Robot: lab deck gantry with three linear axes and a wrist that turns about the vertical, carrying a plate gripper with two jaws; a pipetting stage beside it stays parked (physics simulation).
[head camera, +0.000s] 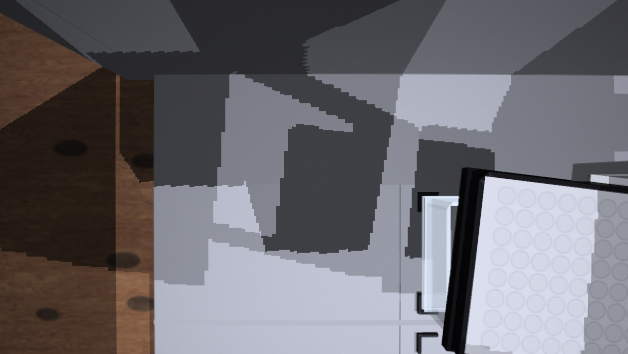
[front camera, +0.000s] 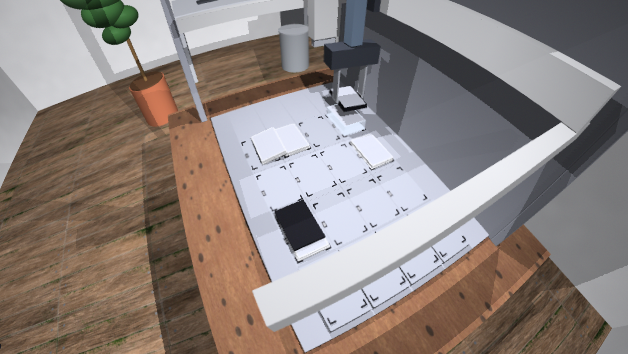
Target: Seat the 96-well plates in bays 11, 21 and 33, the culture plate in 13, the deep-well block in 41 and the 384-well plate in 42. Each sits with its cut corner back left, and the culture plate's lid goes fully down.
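Places are measured from the robot's base along level axes (x left, y back, z up), in millimetres.
Where they show: gripper, fingertip midpoint: [head camera: 598,276] [front camera: 347,97]; robot's base at its link origin: [front camera: 242,143].
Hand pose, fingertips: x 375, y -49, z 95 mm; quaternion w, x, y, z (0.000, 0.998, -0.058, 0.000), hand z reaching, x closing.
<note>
Things, the pixels of their top centre, and the offset from my fingertips. Level surfaces: height alone.
- black skirt at its top centre: [head camera: 613,282] [front camera: 347,95] dx +0, dy +1, dz +8 mm
- pale-blue-edged labware at its top centre: [head camera: 545,267] [front camera: 346,113] dx -11, dy -15, dz -53 mm
- white plate at its top centre: [front camera: 371,148] dx -11, dy -179, dz -81 mm
- black-topped piece at its top centre: [front camera: 298,222] dx -332, dy -320, dz -73 mm
- pale deck at its surface level: dz -95 mm
A white plate with round wells and a black skirt [front camera: 352,98] [head camera: 540,260] hangs between the jaws of my gripper [front camera: 349,94], raised above the back right of the deck. In the head view it is turned a little and cut off by the frame; the jaws do not show there. Below it lies clear, pale-blue-edged labware [front camera: 348,126] [head camera: 436,250], partly hidden. Two white plates [front camera: 268,145] [front camera: 295,139] sit side by side at the back left. Another white plate [front camera: 372,151] sits at the right. A black-topped piece [front camera: 301,225] lies over a white one [front camera: 316,248] at the front left.
The pale deck [front camera: 229,131] [head camera: 280,305] has black corner marks at its bays. A long white beam [front camera: 380,235] crosses the front view and hides part of the front bays. A dark panel [front camera: 430,110] stands along the right side. A grey bin [front camera: 294,48] and a potted plant [front camera: 154,100] stand behind.
</note>
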